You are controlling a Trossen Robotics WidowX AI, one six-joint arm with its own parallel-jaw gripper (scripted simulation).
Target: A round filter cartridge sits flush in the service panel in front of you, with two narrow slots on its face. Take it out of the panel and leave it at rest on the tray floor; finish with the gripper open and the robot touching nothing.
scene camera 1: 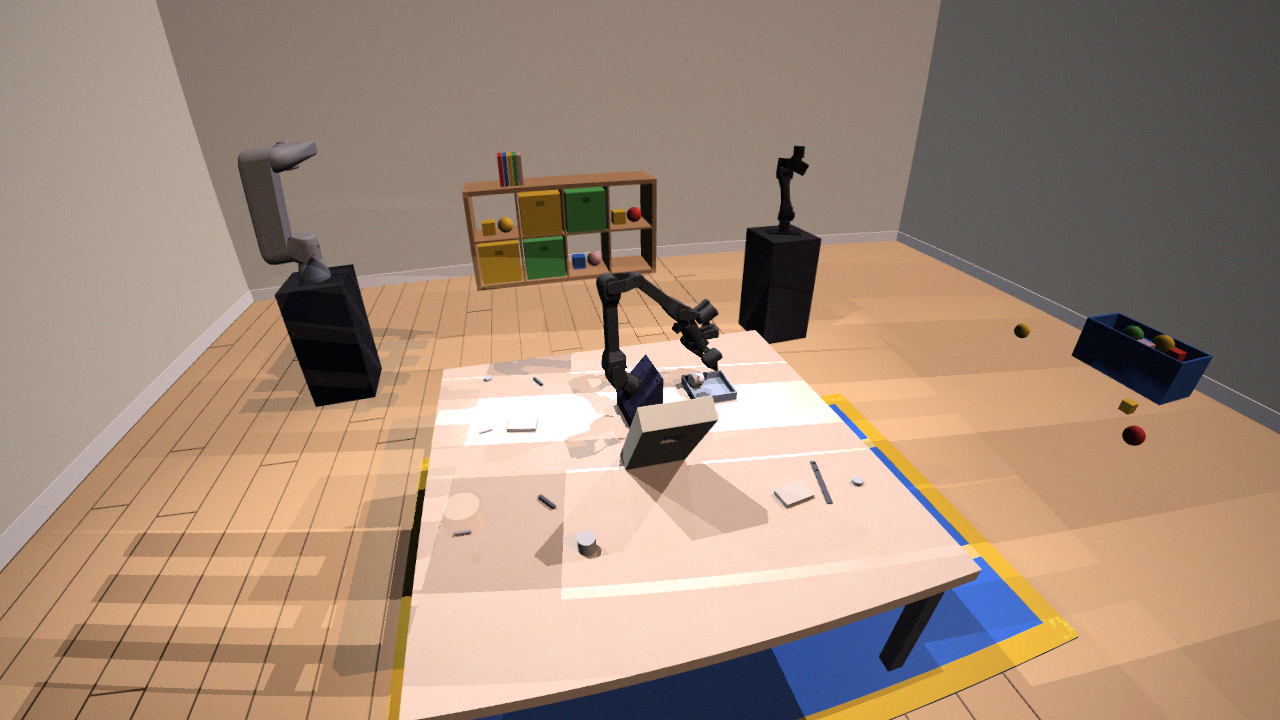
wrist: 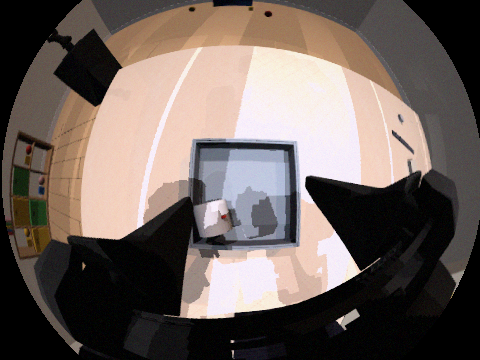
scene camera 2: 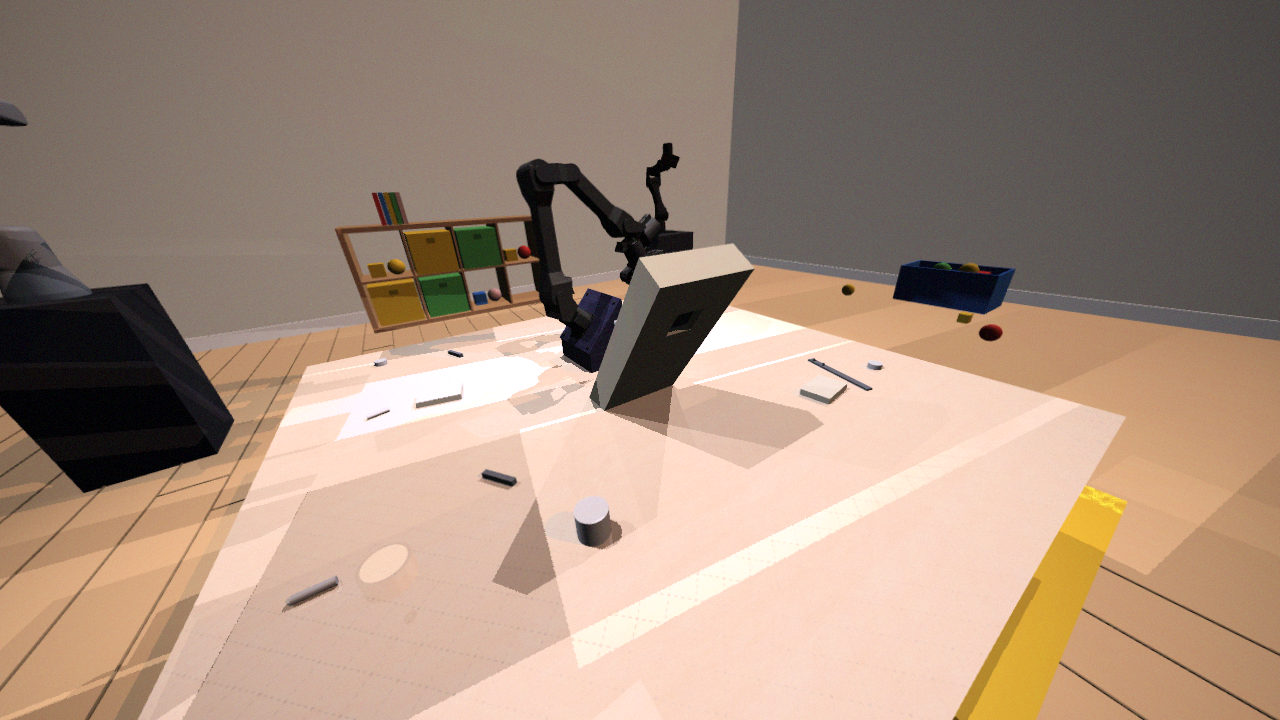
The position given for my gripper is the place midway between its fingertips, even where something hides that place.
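There is a service panel (scene camera 2: 674,300) here, and in scene camera 1 I see the service panel (scene camera 1: 662,433) too. A round white filter cartridge (wrist: 212,219) is in the scene as well, though scene camera 2 does not show the round white filter cartridge, hidden by the service panel. I also see a grey tray (scene camera 1: 716,384), which is the grey tray (wrist: 260,179) of the wrist view. My gripper (scene camera 1: 709,363) is open and holds nothing; in the wrist view I see my gripper (wrist: 250,192) again.
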